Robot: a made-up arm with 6 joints.
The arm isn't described. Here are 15 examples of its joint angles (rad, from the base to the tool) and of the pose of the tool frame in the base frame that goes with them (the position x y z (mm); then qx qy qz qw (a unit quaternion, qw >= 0)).
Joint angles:
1: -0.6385 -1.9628 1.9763 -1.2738 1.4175 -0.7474
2: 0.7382 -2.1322 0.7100 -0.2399 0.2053 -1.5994
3: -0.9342 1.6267 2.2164 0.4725 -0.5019 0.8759
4: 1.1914 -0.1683 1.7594 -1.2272 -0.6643 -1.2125
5: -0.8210 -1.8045 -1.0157 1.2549 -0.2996 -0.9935
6: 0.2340 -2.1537 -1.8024 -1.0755 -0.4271 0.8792
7: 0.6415 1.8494 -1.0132 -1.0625 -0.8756 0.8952
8: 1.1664 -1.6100 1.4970 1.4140 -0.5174 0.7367
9: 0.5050 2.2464 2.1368 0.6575 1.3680 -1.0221
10: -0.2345 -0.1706 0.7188 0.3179 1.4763 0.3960
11: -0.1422 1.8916 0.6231 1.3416 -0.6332 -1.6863
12: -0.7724 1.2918 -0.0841 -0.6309 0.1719 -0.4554
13: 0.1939 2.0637 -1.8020 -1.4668 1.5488 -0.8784
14: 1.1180 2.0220 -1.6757 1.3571 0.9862 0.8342
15: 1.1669 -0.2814 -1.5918 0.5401 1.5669 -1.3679
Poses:
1: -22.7 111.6 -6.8 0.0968 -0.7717 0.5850 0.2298
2: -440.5 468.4 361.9 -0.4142 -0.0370 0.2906 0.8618
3: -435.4 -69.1 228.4 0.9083 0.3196 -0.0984 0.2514
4: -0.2 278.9 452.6 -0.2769 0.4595 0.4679 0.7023
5: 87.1 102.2 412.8 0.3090 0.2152 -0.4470 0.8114
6: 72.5 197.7 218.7 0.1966 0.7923 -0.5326 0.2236
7: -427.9 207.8 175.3 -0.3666 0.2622 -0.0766 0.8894
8: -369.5 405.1 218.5 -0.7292 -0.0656 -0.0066 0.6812
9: -553.2 75.0 0.2 -0.4514 -0.4518 0.4321 0.6367
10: -97.5 -184.6 425.6 0.6502 0.1291 0.0503 0.7470
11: -607.6 -88.8 307.6 0.1494 -0.3189 0.6508 0.6727
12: -371.7 108.8 546.8 0.2434 0.0109 -0.6449 0.7244
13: -434.7 104.5 348.3 0.3658 0.0099 -0.3047 0.8794
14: -275.2 189.1 111.6 -0.0172 -0.7596 -0.5252 0.3831
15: 145.7 -10.9 337.5 -0.5846 -0.1712 -0.7901 0.0687
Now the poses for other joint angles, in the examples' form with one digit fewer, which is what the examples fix.
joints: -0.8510 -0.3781 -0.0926 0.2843 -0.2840 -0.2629
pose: 33 47 448 -0.101 0.339 -0.409 0.841
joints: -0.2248 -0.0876 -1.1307 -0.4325 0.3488 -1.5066
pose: -229 -135 494 0.469 -0.108 -0.164 0.861
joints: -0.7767 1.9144 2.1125 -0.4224 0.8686 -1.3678
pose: -514 240 50 -0.846 -0.184 0.138 0.481
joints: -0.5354 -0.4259 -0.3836 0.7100 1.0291 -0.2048
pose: -167 -105 467 0.520 -0.076 -0.054 0.849
